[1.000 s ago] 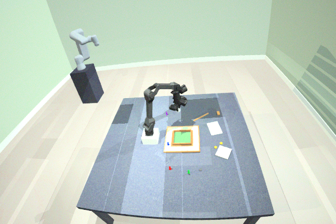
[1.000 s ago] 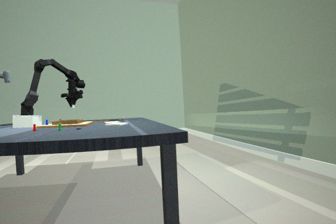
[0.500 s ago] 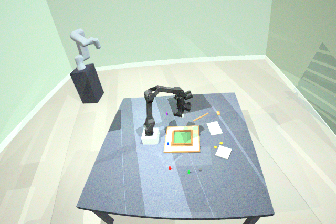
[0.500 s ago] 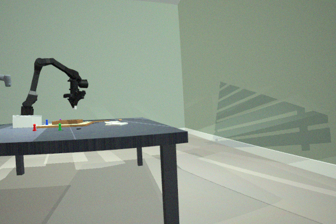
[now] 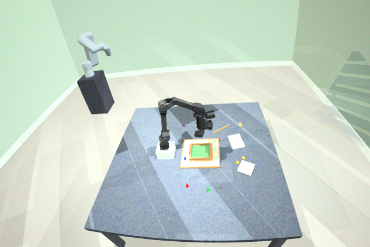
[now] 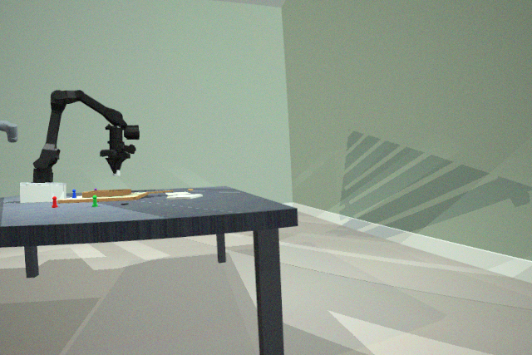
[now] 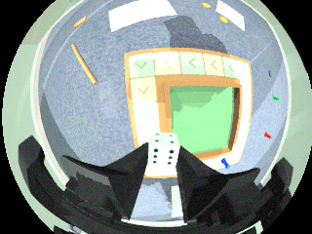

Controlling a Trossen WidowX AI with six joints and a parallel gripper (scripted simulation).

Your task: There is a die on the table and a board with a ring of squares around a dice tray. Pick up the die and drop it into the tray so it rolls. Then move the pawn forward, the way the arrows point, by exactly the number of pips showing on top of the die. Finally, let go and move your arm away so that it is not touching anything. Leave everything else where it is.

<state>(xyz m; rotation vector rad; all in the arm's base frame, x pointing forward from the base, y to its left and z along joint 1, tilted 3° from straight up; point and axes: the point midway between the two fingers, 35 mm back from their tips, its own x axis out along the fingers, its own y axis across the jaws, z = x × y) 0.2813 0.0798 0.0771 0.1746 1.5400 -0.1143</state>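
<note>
Right now my gripper tip is 150 mm to the left of the blue pawn, 130 mm past it and 80 mm above it. The rest, counted from my gripper tip: wooden stick (180 mm to the left, 160 mm ahead, 100 mm below); then white die (right at my gripper tip); then green dice tray (100 mm below, 80 mm to the right, 10 mm behind).
</note>
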